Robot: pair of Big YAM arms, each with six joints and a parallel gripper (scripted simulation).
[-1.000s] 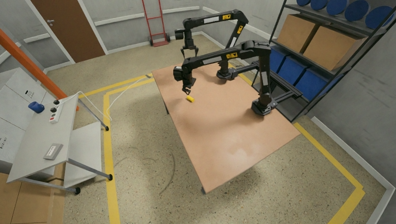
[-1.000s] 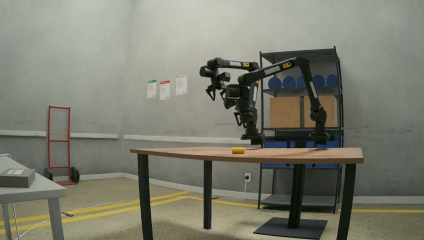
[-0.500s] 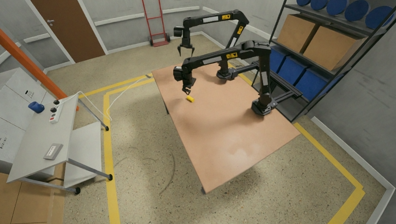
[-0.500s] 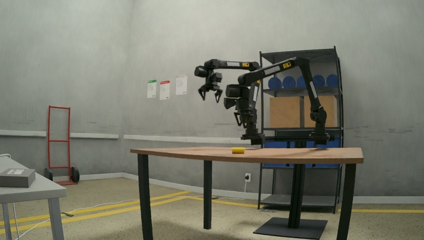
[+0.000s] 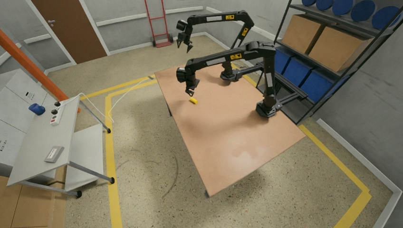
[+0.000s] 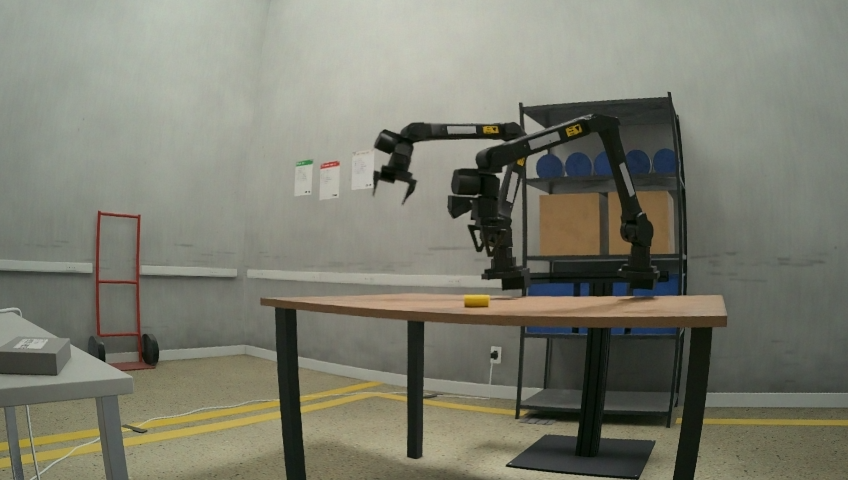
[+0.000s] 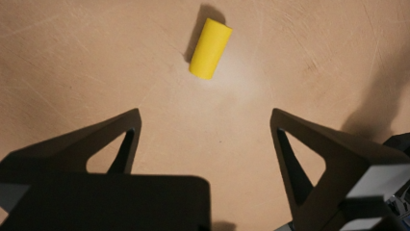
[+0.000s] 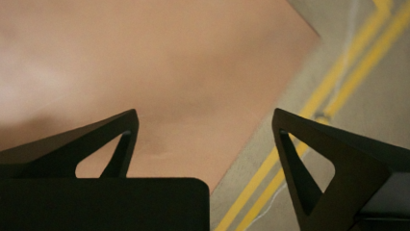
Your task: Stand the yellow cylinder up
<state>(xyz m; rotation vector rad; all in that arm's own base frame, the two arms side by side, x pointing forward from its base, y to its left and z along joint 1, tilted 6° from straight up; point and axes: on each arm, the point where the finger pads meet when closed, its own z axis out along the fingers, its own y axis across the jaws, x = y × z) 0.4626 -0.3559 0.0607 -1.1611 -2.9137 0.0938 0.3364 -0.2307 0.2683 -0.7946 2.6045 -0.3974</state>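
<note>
My left hand is 130 mm above the yellow tall cylinder, 30 mm to the left of it and 10 mm past it.
</note>
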